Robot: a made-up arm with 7 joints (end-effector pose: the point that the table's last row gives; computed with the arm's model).
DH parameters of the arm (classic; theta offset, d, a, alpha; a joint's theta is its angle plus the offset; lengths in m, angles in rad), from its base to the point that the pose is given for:
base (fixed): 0 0.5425 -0.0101 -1.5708
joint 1: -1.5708 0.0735 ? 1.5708
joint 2: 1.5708 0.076 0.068 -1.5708
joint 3: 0 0.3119 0.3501 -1.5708
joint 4: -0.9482 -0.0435 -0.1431 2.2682
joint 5: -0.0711 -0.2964 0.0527 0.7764
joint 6: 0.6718 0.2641 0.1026 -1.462
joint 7: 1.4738 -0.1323 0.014 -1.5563
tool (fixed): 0.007 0.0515 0 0
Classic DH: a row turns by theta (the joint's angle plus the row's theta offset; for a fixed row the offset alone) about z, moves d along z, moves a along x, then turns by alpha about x.
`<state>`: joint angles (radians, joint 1 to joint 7).
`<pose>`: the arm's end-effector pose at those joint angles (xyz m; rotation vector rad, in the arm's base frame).
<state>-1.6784 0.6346 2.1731 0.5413 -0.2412 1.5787 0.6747</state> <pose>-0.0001 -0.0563 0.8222 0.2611 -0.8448 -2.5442</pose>
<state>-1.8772 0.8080 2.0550 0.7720 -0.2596 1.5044 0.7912</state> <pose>-0.0346 -0.0395 0.8175 -0.3247 1.3850 2.7634</pose>
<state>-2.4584 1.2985 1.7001 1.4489 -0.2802 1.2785 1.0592</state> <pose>-0.0782 -0.0897 0.7738 -0.0627 1.1117 1.3009</pose>
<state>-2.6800 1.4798 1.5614 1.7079 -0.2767 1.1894 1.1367</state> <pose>-0.0868 -0.1446 0.7440 0.0847 0.9091 0.8893</pose>
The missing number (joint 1, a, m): 0.1106
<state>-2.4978 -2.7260 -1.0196 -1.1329 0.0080 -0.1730 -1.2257</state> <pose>0.0541 -0.0129 -0.3600 -0.2754 -1.9395 1.9145</pose>
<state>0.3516 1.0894 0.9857 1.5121 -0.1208 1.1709 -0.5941</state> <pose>0.0202 0.0171 0.2795 -0.5023 0.1620 -0.7579</pose>
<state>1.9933 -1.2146 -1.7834 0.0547 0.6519 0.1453 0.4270</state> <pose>0.2007 0.3396 1.1318 0.9927 0.0230 -0.4974</pose>
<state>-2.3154 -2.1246 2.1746 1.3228 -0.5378 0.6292 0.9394</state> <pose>-0.3405 0.1193 0.4900 2.3629 -0.2462 -0.3796</pose>
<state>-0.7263 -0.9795 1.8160 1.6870 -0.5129 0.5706 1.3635</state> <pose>-0.0557 0.3668 0.7630 -1.1862 1.3271 2.5026</pose>
